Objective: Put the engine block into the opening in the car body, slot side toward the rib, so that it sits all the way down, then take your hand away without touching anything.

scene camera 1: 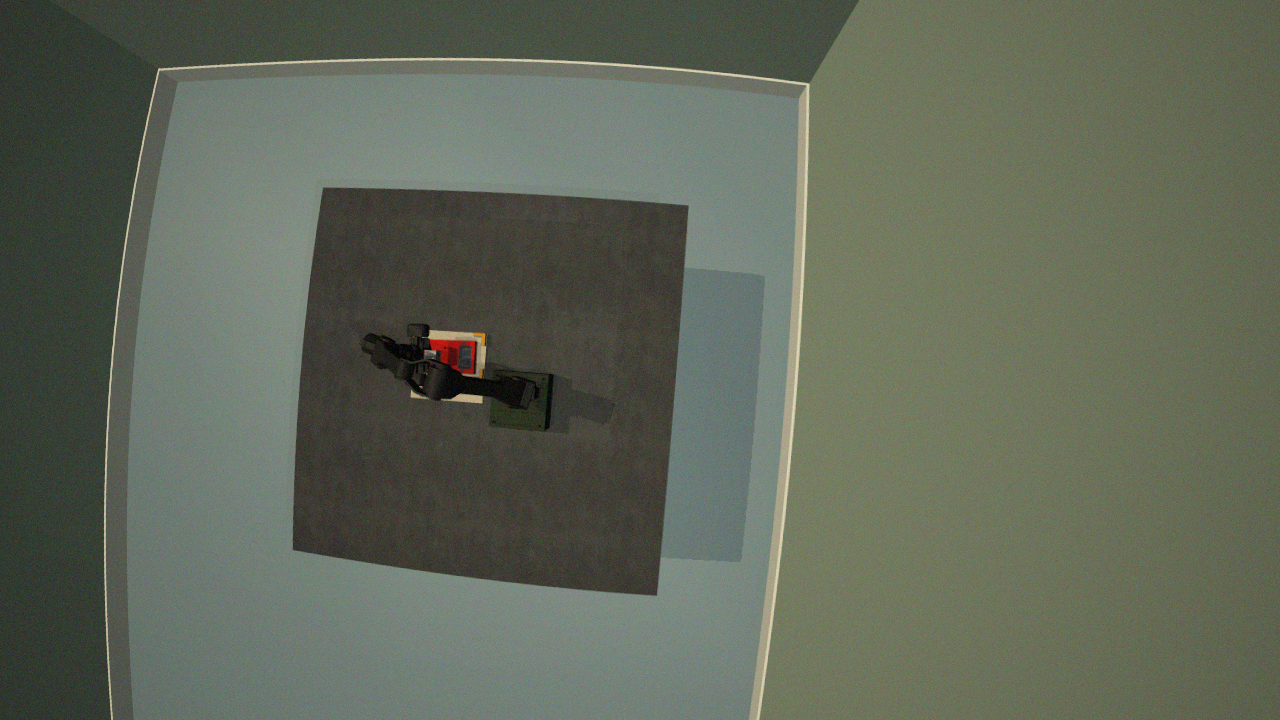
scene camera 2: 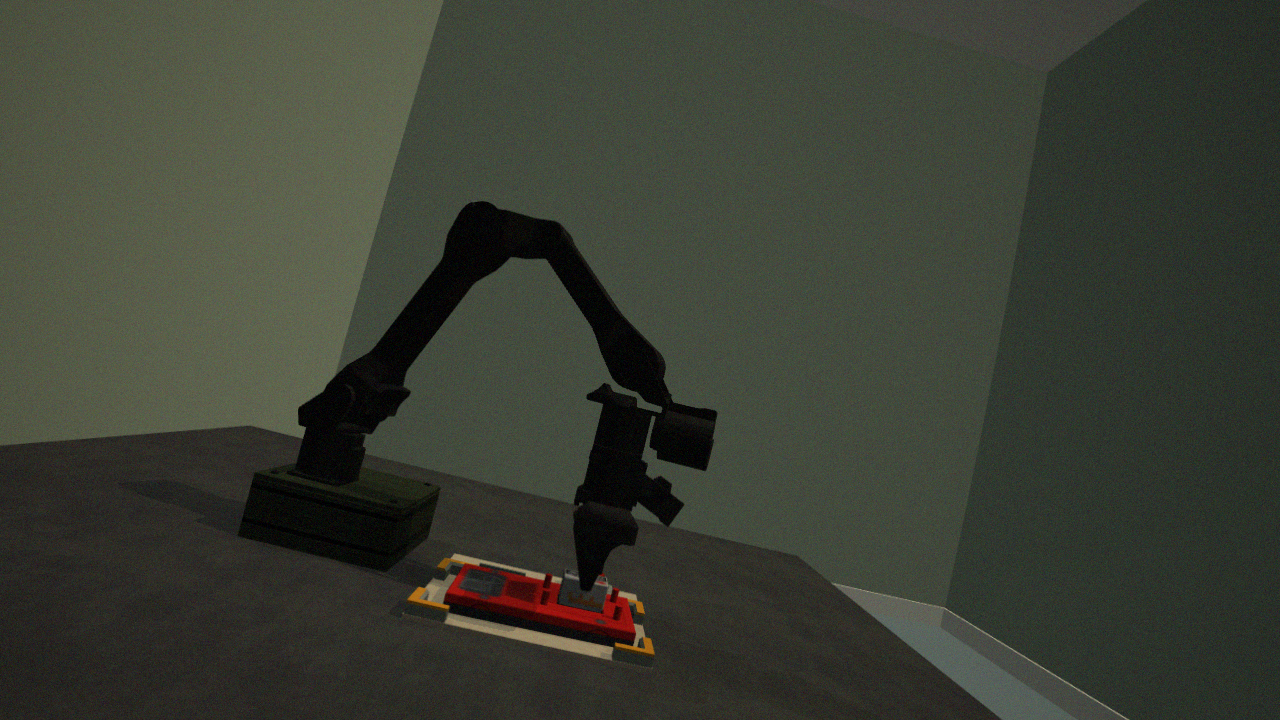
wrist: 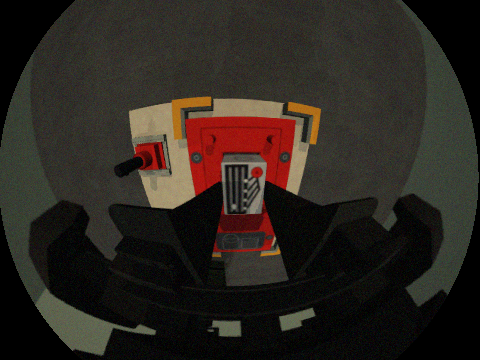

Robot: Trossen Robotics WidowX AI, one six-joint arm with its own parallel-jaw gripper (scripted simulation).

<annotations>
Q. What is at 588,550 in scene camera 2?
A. My gripper.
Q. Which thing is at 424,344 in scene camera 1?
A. My gripper.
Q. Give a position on a grey engine block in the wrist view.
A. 243,191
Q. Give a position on a grey engine block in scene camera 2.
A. At 570,594
</annotations>
